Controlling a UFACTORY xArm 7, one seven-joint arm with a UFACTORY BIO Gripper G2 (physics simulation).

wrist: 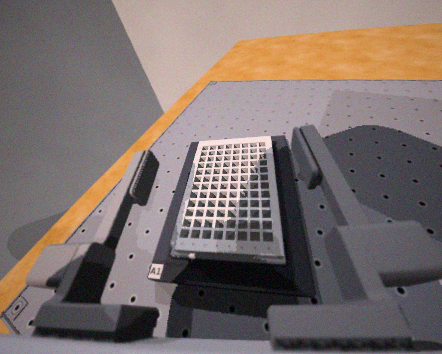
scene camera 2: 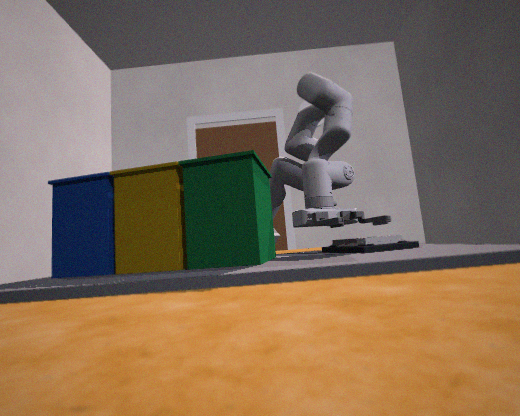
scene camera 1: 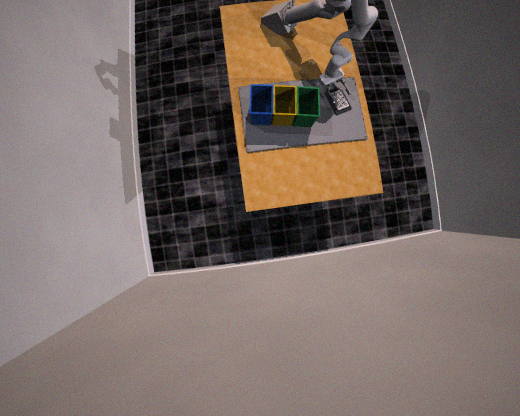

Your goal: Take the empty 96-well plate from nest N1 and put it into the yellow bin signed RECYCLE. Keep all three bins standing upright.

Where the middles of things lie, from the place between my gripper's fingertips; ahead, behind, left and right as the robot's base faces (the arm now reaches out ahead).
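Relative to the white 96-well plate (wrist: 230, 211), my gripper is 40 mm above, 10 mm beyond and 10 mm to the left. Distances counted from my hand: dark nest (wrist: 241, 276), 60 mm below, 10 mm behind, 10 mm to the right; green bin (scene camera 2: 228, 214), 30 mm above, 60 mm ahead, 270 mm to the right; yellow bin (scene camera 2: 150, 233), 30 mm above, 40 mm ahead, 400 mm to the right.
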